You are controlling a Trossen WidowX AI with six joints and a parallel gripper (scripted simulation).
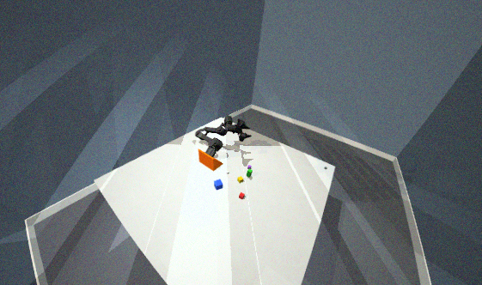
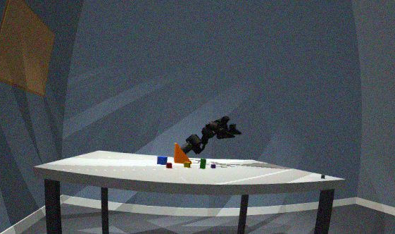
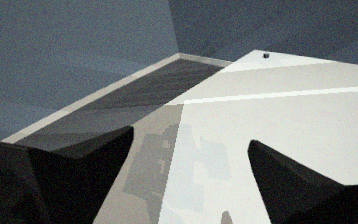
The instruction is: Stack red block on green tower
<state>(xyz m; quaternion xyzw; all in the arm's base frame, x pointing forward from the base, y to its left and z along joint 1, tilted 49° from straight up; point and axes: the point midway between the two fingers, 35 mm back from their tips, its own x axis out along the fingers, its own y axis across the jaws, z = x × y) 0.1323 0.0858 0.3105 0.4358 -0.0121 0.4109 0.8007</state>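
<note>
My gripper tip is 22 cm short of the red block, 43 cm to the left of it and 18 cm above it. From my gripper tip the other things lie so: small purple cube (12 cm ahead, 17 cm to the right, 18 cm below); yellow cube (14 cm ahead, 32 cm to the right, 18 cm below); blue cube (5 cm ahead, 45 cm to the right, 17 cm below).
</note>
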